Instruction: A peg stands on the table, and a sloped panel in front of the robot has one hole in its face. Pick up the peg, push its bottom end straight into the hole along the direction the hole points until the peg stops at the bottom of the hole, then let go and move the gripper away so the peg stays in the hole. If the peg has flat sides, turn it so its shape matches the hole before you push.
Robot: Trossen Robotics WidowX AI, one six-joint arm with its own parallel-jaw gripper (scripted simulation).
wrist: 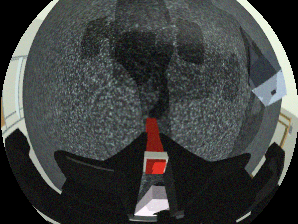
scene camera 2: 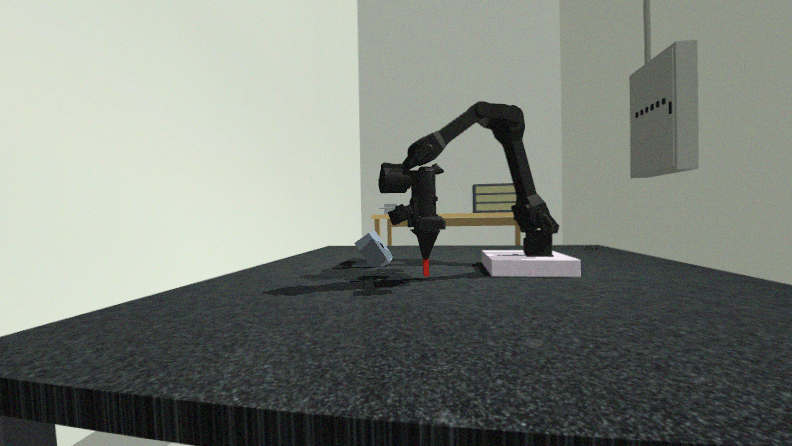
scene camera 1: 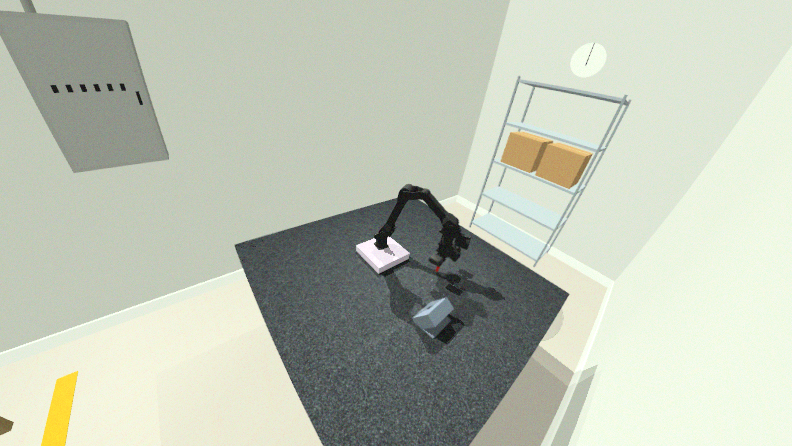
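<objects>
A sloped grey panel: [wrist: 263, 78] and [scene camera 2: 378, 252] are the same spot on it.
</objects>
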